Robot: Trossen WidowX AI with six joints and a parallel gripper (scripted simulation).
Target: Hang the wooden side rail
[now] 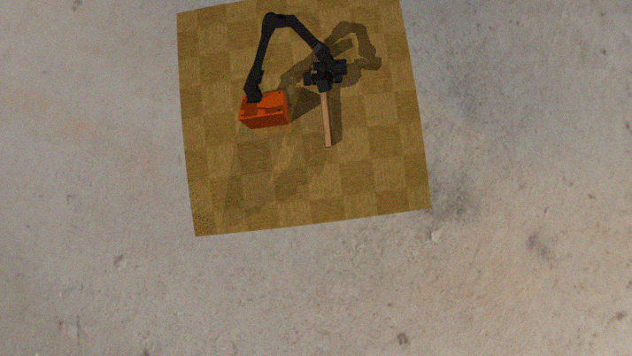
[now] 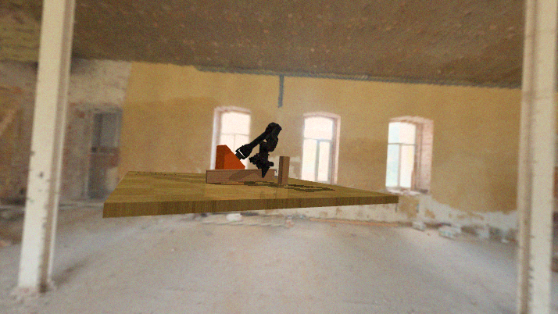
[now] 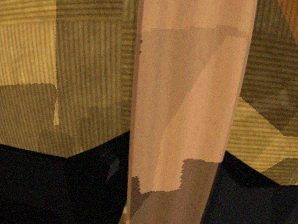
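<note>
My gripper tip is 150 mm to the right of the headboard post, 40 mm below it and 20 mm past it.
</note>
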